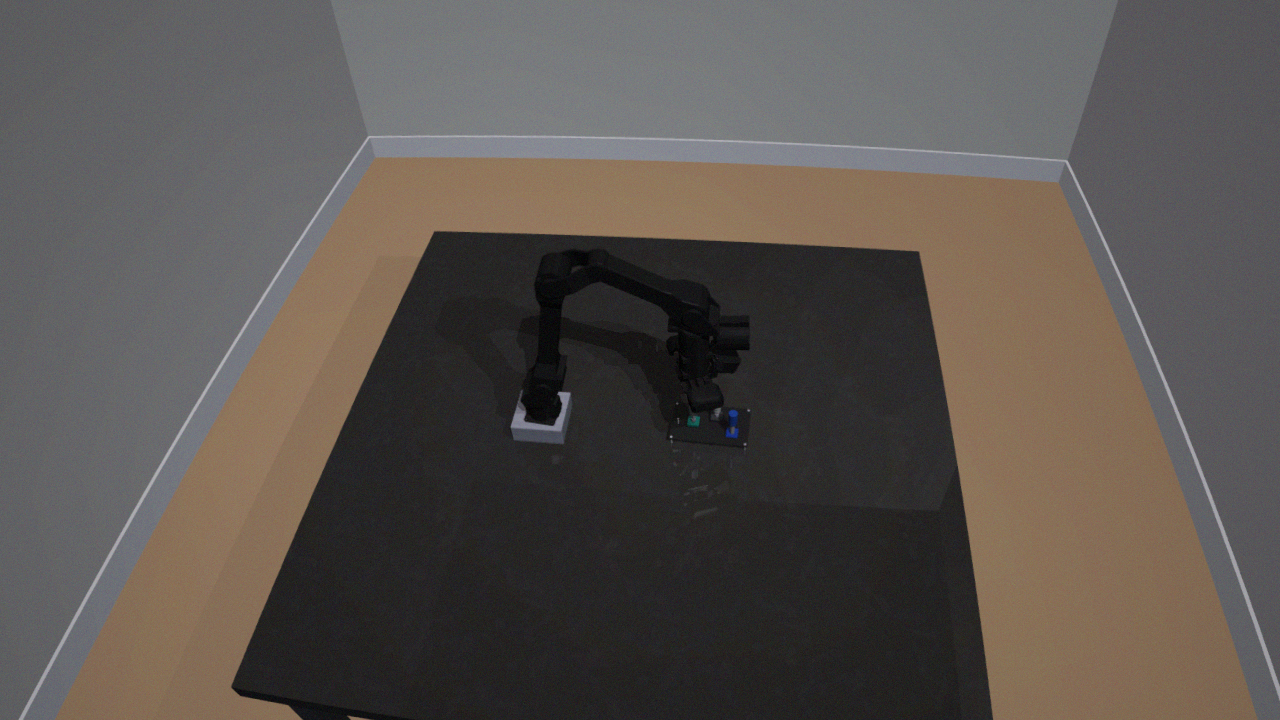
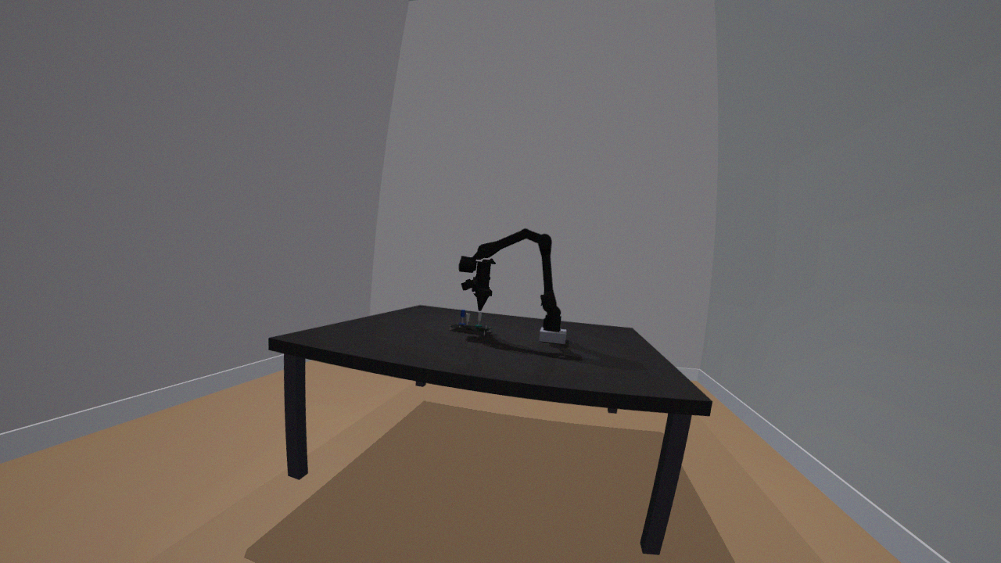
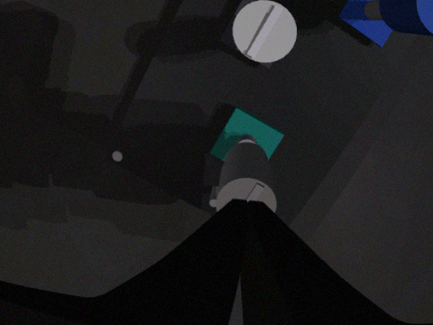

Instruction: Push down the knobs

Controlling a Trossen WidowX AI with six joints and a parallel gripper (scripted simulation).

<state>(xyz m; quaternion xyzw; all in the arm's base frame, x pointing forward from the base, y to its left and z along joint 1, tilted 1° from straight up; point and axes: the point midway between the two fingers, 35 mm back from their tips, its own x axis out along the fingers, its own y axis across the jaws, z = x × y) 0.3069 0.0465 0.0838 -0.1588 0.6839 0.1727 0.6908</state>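
My gripper tip is now 40 mm short of the white knob, 30 mm above it and 20 mm to the right of it.
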